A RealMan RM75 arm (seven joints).
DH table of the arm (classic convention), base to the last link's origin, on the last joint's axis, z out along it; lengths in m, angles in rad. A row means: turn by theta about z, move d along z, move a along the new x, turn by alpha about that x. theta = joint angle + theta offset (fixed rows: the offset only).
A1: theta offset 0; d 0.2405; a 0; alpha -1.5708
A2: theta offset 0; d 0; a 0; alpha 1.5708
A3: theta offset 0; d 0.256; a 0; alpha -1.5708
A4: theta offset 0; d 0; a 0; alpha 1.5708
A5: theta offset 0; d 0.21; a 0; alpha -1.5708
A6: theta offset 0; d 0; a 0; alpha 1.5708
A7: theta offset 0; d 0.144; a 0; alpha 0
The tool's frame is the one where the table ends.
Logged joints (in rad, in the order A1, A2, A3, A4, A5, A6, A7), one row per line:
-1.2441 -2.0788 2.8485 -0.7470 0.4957 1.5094 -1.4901
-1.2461 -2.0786 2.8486 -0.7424 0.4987 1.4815 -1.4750
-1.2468 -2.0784 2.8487 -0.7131 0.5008 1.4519 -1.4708
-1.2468 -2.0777 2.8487 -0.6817 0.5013 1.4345 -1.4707
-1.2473 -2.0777 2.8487 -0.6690 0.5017 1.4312 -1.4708
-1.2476 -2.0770 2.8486 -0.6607 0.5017 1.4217 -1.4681
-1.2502 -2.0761 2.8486 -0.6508 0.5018 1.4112 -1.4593
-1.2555 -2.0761 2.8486 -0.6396 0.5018 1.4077 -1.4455
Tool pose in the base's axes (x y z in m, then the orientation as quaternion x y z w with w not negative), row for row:
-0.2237 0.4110 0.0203 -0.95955 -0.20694 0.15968 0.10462
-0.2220 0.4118 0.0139 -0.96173 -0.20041 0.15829 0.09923
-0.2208 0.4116 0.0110 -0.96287 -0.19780 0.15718 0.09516
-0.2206 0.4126 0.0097 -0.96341 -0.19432 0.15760 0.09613
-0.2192 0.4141 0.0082 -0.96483 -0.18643 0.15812 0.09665
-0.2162 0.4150 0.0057 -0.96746 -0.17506 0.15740 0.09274
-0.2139 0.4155 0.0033 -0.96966 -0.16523 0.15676 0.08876
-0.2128 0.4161 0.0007 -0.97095 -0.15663 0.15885 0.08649
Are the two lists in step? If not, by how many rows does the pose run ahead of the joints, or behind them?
The pose runs 2 rows ahead of the joints: the pose in row i belongs to the joints in row i + 2.
